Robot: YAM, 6 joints.
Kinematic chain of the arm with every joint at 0, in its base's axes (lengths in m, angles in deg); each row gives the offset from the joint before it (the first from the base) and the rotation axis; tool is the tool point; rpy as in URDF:
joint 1: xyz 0 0 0.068 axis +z
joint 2: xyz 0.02 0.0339 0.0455 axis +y
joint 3: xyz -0.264 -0.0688 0 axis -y
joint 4: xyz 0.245 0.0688 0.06 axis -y
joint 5: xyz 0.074 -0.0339 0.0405 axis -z
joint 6: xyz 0.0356 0 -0.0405 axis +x
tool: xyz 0 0 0 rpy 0 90 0
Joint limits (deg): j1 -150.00..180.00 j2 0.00..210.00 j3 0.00..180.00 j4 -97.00..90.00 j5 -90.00..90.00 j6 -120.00..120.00
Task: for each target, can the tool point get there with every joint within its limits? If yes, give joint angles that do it. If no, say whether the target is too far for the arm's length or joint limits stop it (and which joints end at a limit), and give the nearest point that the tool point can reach.
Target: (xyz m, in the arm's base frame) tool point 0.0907 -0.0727 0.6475
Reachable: yes | joints -55.78 88.07 160.27 -59.51 -73.16 49.65
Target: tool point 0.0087 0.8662 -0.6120
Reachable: no: too far | nearest point 0.0051 0.5095 -0.2692 | short by 0.495 m
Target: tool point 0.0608 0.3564 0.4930
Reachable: yes | joints 78.90 97.83 89.56 68.17 -14.50 -34.79
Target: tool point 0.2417 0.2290 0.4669
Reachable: yes | joints 48.79 91.41 81.03 64.90 60.35 12.74
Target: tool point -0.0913 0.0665 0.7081
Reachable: yes | joints -21.25 75.17 157.91 27.66 -54.31 15.69
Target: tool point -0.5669 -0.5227 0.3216
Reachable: no: too far | nearest point -0.4581 -0.4224 0.2806 | short by 0.154 m
